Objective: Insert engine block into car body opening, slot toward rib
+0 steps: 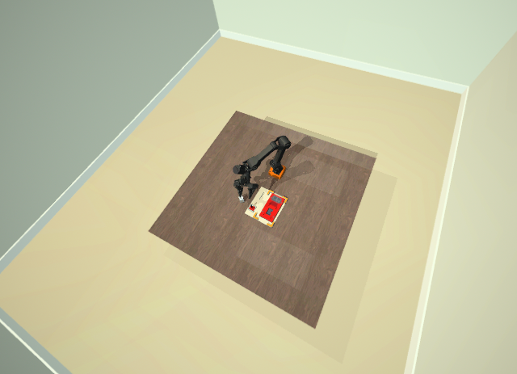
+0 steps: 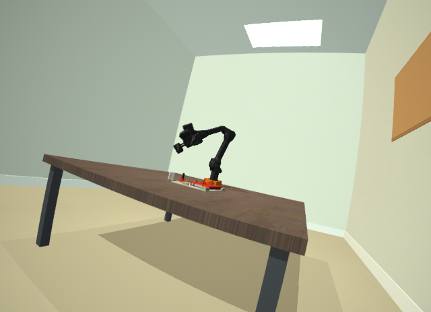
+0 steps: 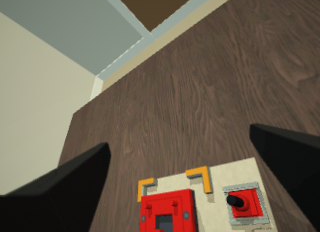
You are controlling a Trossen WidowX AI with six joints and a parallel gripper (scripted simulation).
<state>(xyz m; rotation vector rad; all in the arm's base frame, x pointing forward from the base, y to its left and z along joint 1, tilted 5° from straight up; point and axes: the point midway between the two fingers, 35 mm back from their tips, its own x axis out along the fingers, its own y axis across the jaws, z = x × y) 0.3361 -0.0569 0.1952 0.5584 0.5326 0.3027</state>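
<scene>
The engine block is 18 cm below my gripper tip, 9 cm to the right of it and 3 cm behind it.
</scene>
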